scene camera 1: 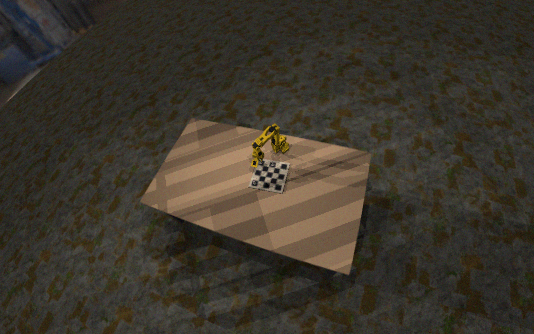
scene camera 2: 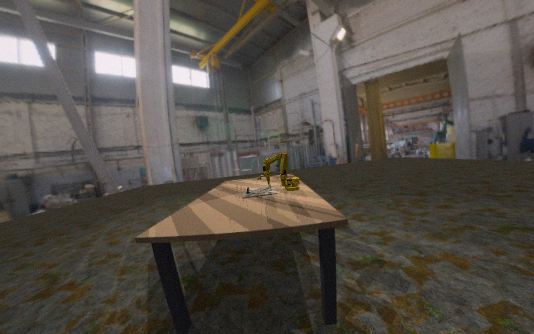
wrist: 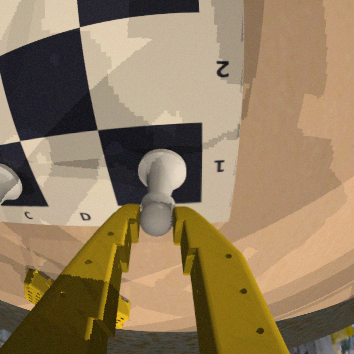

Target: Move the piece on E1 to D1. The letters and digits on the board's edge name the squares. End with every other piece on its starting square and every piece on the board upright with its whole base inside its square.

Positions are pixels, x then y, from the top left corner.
Labels:
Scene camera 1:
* checkered board: 275,176
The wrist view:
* checkered board: 93,93

